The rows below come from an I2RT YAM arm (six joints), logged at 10 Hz.
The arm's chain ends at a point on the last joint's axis. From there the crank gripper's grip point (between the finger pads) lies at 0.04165 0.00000 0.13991 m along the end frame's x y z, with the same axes.
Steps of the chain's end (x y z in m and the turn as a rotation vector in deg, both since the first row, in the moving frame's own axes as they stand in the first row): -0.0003, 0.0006, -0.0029, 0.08, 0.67, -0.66; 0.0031, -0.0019, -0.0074, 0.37, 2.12, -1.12; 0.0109, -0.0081, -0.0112, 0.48, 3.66, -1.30; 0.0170, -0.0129, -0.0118, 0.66, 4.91, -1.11; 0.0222, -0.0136, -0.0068, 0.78, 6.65, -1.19; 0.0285, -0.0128, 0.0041, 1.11, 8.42, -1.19; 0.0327, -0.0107, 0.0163, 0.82, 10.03, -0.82; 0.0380, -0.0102, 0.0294, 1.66, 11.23, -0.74; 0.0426, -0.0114, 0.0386, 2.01, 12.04, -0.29; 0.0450, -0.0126, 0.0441, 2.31, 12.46, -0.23; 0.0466, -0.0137, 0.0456, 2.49, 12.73, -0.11
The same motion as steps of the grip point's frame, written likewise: 0.0013, -0.0001, -0.0034, 0.08, 0.67, -0.66; 0.0082, -0.0037, -0.0090, 0.37, 2.12, -1.12; 0.0197, -0.0103, -0.0142, 0.48, 3.66, -1.30; 0.0288, -0.0154, -0.0159, 0.66, 4.91, -1.11; 0.0381, -0.0165, -0.0126, 0.78, 6.65, -1.19; 0.0485, -0.0165, -0.0035, 1.11, 8.42, -1.19; 0.0564, -0.0134, 0.0069, 0.82, 10.03, -0.82; 0.0644, -0.0148, 0.0185, 1.66, 11.23, -0.74; 0.0708, -0.0164, 0.0267, 2.01, 12.04, -0.29; 0.0742, -0.0182, 0.0317, 2.31, 12.46, -0.23; 0.0764, -0.0196, 0.0329, 2.49, 12.73, -0.11
